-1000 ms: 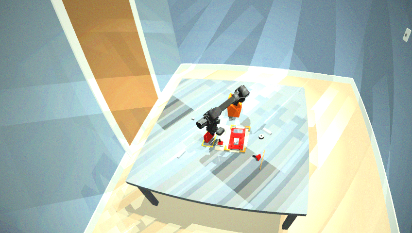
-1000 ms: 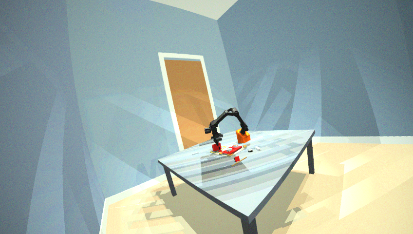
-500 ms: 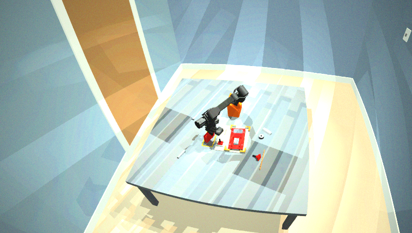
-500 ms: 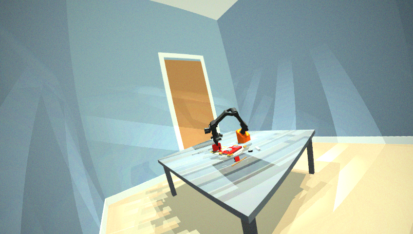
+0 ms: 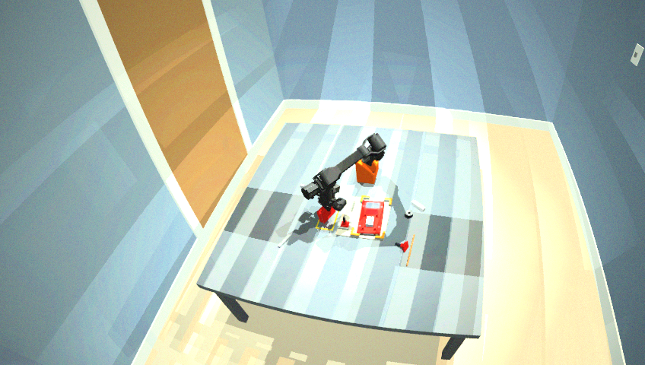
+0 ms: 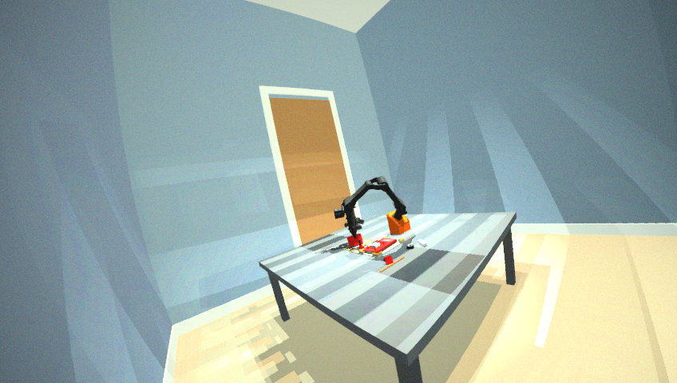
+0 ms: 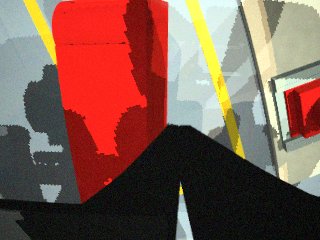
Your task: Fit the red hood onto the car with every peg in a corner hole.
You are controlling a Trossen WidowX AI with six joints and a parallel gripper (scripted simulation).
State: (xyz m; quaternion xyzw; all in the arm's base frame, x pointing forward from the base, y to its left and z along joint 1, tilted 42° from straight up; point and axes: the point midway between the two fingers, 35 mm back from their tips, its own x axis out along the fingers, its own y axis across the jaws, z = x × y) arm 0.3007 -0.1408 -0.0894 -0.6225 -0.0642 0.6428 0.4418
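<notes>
Right now the red hood is 2 cm below my gripper tip, 1 cm to the right of it and 1 cm behind it. From my gripper tip the other things lie so: wooden stick (39 cm to the left, 19 cm ahead, 5 cm below); then black wheel (38 cm to the left, 5 cm below, 2 cm behind).
</notes>
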